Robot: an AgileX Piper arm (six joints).
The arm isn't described. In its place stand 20 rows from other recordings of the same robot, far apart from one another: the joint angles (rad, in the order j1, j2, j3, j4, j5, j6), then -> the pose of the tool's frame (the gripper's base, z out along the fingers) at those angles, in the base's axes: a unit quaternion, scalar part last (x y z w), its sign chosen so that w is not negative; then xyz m.
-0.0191, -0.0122, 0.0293, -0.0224, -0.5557, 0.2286 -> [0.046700 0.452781 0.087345 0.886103 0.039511 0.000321 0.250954]
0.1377, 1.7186, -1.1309, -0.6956, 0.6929, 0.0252 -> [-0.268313 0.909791 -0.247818 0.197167 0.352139 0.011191 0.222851]
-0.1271, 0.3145, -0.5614, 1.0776, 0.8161, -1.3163 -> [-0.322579 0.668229 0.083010 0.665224 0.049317 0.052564 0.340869]
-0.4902, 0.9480, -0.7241, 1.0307, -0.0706, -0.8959 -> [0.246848 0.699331 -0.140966 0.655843 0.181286 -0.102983 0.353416]
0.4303, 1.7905, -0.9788, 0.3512, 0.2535, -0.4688 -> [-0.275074 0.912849 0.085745 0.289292 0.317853 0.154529 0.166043]
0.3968, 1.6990, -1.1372, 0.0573, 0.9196, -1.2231 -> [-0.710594 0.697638 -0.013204 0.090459 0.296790 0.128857 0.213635]
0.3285, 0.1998, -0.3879, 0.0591, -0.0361, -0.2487 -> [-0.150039 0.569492 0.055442 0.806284 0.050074 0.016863 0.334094]
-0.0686, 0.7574, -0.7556, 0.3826, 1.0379, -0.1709 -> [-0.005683 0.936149 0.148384 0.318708 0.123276 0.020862 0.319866]
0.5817, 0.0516, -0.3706, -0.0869, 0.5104, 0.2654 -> [-0.130683 0.730807 0.237334 0.626510 0.028911 0.014394 0.286093]
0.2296, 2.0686, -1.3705, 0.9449, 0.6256, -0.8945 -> [-0.197658 0.913191 0.258042 0.245822 0.408207 0.139757 0.158982]
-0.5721, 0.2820, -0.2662, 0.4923, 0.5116, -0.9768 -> [-0.051433 0.825481 -0.209952 0.521399 0.070245 -0.020188 0.244995]
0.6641, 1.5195, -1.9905, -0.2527, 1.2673, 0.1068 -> [-0.232541 0.871002 0.039949 0.430910 0.243902 0.163329 0.501555]
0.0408, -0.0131, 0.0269, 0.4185, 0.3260, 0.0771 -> [0.128843 0.771088 0.208097 0.587808 0.052979 0.014016 0.177994]
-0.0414, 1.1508, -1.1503, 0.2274, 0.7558, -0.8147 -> [-0.299792 0.843486 -0.083252 0.437865 0.239630 0.004157 0.385375]
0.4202, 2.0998, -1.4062, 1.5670, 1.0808, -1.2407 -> [-0.274013 0.748598 0.568799 0.202449 0.359335 0.248497 0.197813]
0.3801, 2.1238, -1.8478, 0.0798, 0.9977, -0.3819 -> [-0.350948 0.915998 0.036858 0.190851 0.430269 0.178468 0.233437]
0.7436, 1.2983, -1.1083, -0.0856, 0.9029, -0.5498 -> [-0.590969 0.756038 -0.012514 0.281079 0.196702 0.172610 0.324920]
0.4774, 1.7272, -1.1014, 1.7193, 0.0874, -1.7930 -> [-0.256062 0.827270 0.136784 0.480985 0.340195 0.184831 0.240704]
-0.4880, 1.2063, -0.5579, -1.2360, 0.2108, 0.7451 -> [0.046769 0.887201 -0.288648 0.356889 0.195963 -0.124382 0.233123]
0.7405, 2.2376, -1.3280, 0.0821, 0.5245, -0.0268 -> [-0.341047 0.933077 0.061847 0.096070 0.301632 0.280757 0.063620]
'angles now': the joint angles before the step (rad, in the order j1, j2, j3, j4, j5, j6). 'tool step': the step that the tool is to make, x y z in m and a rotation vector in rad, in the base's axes. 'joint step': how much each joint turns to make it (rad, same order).
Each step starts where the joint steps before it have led.
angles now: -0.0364 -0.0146 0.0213 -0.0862 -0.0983 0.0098
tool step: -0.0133 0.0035 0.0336 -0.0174 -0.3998 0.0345
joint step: -0.0006 0.0003 0.0000 -0.0012 -0.4021 0.0013
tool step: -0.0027 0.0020 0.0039 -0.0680 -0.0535 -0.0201
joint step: 0.0003 0.0004 -0.0001 -0.0317 -0.0544 -0.0413
